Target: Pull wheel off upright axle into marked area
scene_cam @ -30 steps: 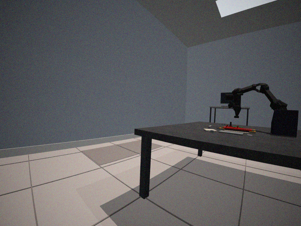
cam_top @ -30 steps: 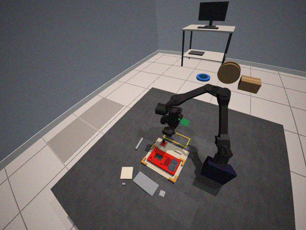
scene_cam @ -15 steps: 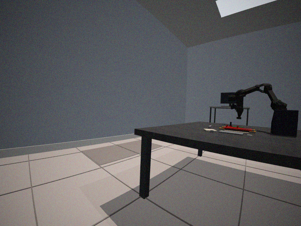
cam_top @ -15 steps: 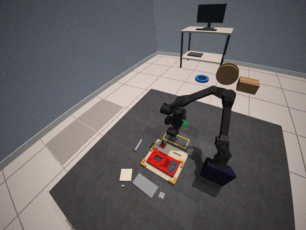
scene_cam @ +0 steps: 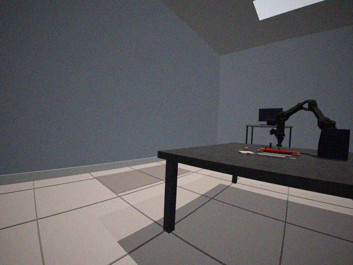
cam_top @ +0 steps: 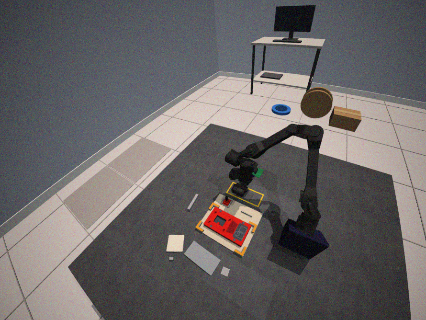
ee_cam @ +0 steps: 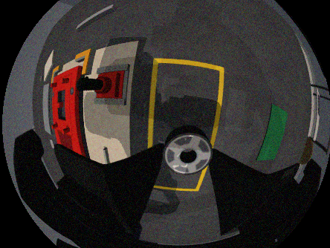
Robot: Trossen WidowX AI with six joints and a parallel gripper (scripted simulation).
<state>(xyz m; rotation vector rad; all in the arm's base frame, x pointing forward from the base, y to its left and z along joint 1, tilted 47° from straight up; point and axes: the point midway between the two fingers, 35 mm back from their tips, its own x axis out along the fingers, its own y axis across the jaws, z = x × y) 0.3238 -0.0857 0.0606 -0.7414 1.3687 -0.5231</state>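
The wheel lies right at my gripper tip. Round my gripper tip: grey bar 210 mm to the left, 190 mm ahead, 30 mm below; then upright axle 100 mm to the left, 50 mm ahead, 10 mm below; then green patch 170 mm to the right, 40 mm below, 30 mm ahead.
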